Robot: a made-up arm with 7 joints.
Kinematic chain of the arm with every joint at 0, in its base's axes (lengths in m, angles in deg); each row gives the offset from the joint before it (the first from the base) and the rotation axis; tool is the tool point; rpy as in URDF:
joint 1: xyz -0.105 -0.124 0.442 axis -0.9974 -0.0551 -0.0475
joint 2: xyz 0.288 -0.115 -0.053 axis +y
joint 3: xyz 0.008 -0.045 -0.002 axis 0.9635 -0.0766 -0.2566
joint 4: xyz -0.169 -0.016 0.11 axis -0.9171 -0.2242 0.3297
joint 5: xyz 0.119 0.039 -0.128 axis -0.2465 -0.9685 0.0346
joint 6: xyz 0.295 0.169 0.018 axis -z
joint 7: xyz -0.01 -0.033 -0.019 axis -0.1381 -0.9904 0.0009
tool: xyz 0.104 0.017 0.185 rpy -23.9 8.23 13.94
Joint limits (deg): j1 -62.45..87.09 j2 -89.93..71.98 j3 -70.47..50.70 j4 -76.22..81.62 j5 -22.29..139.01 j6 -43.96..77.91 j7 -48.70..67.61
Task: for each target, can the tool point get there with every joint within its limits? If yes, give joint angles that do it. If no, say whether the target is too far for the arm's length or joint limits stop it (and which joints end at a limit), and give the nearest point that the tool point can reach.
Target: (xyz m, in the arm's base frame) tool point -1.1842 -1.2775 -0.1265
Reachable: no: too far | nearest point -0.2828 -0.6046 0.2110 | short by 1.174 m
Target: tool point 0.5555 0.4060 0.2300
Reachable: no: joint limits stop it (at a limit: joint 1, joint 2, joint 3, joint 5, joint 6, joint 7) | nearest point 0.4747 0.3494 0.2321 | short by 0.099 m
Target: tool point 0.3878 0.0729 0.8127
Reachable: yes | joints 74.07 46.27 35.01 -52.93 87.80 22.36 37.55
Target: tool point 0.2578 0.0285 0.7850
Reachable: yes | joints -10.81 54.38 20.42 14.28 114.69 -26.55 -20.28
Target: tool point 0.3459 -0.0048 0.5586
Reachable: yes | joints -46.91 -2.94 -57.62 -27.81 18.74 -15.07 29.38
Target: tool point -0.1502 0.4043 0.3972
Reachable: no: joint limits stop it (at a limit: joint 1, joint 3, joint 5) | nearest point -0.1159 0.3510 0.3884 | short by 0.064 m
